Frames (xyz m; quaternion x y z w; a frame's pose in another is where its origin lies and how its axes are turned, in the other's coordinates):
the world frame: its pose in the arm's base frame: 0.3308 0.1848 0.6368 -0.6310 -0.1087 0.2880 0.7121
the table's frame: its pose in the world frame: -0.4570 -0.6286 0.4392 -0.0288 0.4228 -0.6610 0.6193
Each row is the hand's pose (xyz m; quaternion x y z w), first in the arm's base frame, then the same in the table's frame.
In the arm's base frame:
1: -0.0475 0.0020 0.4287 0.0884 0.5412 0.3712 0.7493
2: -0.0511 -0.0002 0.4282 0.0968 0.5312 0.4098 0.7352
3: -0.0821 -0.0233 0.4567 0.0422 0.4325 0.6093 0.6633
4: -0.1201 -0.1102 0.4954 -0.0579 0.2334 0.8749 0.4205
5: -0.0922 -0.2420 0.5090 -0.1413 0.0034 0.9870 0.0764
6: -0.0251 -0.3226 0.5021 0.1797 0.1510 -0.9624 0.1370
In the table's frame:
1: -0.5910 0.4474 -0.7091 0.1707 0.3788 0.8986 0.1407
2: -0.5912 0.4444 -0.7121 0.1827 0.3564 0.9099 0.1078
3: -0.5653 0.4061 -0.7251 -0.2073 -0.1549 -0.9659 0.0077
4: -0.4976 0.3610 -0.7874 -0.1922 0.2016 -0.9318 0.2327
5: -0.4045 0.3889 -0.8817 -0.1293 0.5178 -0.7222 0.4401
6: -0.3446 0.4578 -0.9337 -0.0877 0.6706 -0.5221 0.5196

